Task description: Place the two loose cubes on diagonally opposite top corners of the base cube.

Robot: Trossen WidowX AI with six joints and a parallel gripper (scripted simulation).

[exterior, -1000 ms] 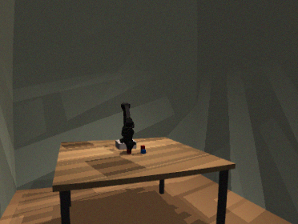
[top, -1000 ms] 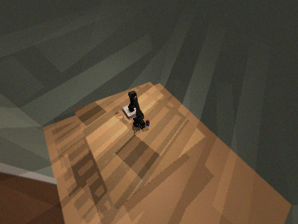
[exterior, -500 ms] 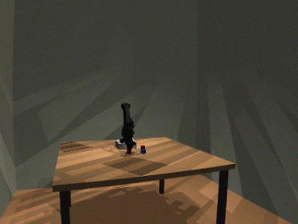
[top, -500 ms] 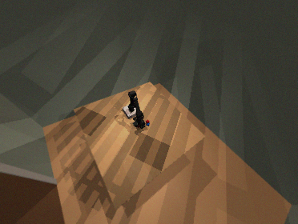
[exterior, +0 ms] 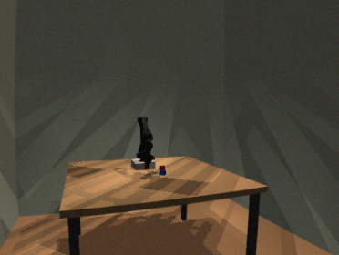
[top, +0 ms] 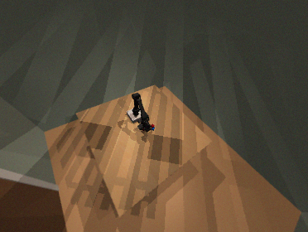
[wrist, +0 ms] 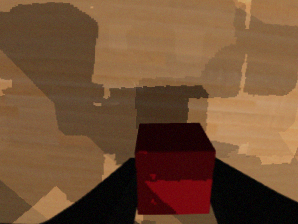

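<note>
Now: the blue base cube 110 mm to the left of my gripper tip, 60 mm ahead of it and 40 mm below it.
</note>
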